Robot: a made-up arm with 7 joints.
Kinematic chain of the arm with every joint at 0, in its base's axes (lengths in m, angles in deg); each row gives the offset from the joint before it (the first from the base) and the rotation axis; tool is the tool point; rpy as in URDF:
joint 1: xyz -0.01 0.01 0.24 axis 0 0.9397 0.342
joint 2: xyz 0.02 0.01 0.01 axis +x
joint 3: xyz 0 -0.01 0.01 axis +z
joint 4: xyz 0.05 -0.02 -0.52 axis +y
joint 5: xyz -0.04 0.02 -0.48 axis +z
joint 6: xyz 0 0 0.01 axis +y
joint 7: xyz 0.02 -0.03 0 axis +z
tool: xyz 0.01 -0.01 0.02 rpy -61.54 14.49 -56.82
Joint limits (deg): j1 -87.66..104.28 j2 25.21..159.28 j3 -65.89..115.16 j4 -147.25..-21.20 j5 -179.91..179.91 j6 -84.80..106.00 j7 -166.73..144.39
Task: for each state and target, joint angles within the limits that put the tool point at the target. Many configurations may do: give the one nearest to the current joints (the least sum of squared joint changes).
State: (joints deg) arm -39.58 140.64 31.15 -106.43 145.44 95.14 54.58
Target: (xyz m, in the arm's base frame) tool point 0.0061 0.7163 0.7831
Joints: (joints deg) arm -44.19 88.26 65.91 -71.16 147.54 90.94 54.47
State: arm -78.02 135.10 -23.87 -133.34 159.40 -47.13 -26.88
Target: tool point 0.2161 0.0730 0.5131
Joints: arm -72.45 106.47 -32.66 -147.25 149.14 -54.89 -30.50
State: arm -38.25 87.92 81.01 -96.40 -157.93 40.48 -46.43
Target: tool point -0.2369 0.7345 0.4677
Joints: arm -47.73 82.41 108.93 -89.39 -159.63 41.20 -46.18
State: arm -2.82 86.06 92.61 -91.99 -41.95 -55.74 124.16
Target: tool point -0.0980 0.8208 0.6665
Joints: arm -8.90 97.41 105.91 -48.44 -43.44 -61.78 128.95
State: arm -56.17 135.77 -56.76 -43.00 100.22 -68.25 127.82
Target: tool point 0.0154 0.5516 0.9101
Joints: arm -52.03 151.06 -38.14 -66.11 101.32 -66.84 126.79
